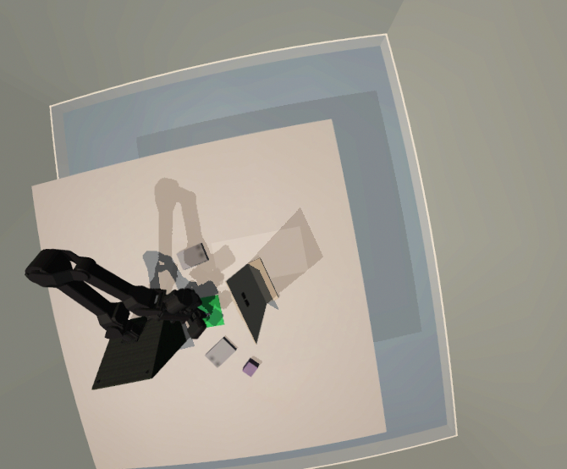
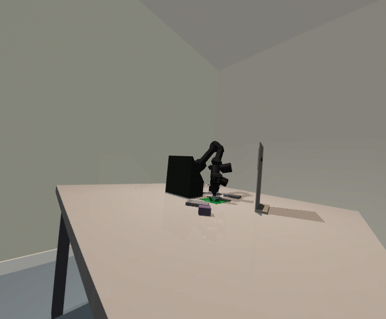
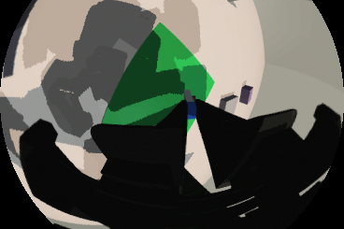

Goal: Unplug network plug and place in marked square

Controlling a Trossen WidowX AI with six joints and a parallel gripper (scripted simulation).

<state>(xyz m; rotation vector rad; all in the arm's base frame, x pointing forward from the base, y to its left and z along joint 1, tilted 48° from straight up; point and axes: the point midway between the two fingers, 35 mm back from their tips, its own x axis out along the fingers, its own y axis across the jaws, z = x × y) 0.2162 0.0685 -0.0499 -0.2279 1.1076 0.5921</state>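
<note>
Right now the network plug is right at my gripper tip. Round my gripper tip: upright panel (22 cm ahead, 13 cm above, 8 cm to the left); green marked square (2 cm below, 1 cm behind); purple cube (24 cm to the right, 12 cm ahead, 1 cm below).
</note>
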